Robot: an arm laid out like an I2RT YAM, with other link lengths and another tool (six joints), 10 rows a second.
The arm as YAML. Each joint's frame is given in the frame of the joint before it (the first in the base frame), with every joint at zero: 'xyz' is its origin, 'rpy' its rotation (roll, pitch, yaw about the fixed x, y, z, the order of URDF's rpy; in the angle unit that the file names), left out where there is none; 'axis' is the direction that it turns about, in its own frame. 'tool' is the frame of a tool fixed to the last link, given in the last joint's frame.
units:
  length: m
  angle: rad
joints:
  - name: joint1
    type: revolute
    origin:
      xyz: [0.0, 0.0, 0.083]
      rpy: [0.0, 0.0, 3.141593]
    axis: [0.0, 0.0, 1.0]
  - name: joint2
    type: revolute
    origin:
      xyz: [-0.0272, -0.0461, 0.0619]
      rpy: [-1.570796, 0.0, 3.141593]
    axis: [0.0, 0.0, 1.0]
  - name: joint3
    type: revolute
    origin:
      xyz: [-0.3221, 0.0, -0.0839]
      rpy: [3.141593, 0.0, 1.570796]
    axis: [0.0, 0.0, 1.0]
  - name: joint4
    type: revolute
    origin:
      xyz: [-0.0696, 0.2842, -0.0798]
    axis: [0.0, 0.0, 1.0]
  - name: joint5
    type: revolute
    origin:
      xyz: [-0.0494, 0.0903, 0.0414]
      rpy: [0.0, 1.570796, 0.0]
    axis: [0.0, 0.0, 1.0]
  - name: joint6
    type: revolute
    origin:
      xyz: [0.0, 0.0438, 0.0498]
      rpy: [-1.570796, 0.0, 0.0]
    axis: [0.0, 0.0, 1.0]
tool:
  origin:
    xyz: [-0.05, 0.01, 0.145]
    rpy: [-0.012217, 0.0, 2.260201]
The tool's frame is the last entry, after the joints.
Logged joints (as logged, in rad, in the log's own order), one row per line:
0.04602 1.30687 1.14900 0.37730 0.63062 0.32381
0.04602 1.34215 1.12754 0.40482 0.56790 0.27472
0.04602 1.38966 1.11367 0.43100 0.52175 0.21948
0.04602 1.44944 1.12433 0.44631 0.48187 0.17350
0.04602 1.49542 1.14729 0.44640 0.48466 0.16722
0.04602 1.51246 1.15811 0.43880 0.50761 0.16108
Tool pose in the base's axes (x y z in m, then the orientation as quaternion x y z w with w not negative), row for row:
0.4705 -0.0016 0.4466 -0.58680 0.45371 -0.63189 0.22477
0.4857 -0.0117 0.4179 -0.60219 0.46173 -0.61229 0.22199
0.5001 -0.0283 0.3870 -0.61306 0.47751 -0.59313 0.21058
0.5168 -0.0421 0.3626 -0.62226 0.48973 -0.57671 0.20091
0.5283 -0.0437 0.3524 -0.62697 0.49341 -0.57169 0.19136
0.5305 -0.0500 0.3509 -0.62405 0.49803 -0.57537 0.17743
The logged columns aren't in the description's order. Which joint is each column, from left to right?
Columns, left to right: joint4, joint2, joint3, joint6, joint5, joint1.
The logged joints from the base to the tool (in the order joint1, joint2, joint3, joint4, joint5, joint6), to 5 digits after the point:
0.32381 1.30687 1.14900 0.04602 0.63062 0.37730
0.27472 1.34215 1.12754 0.04602 0.56790 0.40482
0.21948 1.38966 1.11367 0.04602 0.52175 0.43100
0.17350 1.44944 1.12433 0.04602 0.48187 0.44631
0.16722 1.49542 1.14729 0.04602 0.48466 0.44640
0.16108 1.51246 1.15811 0.04602 0.50761 0.43880

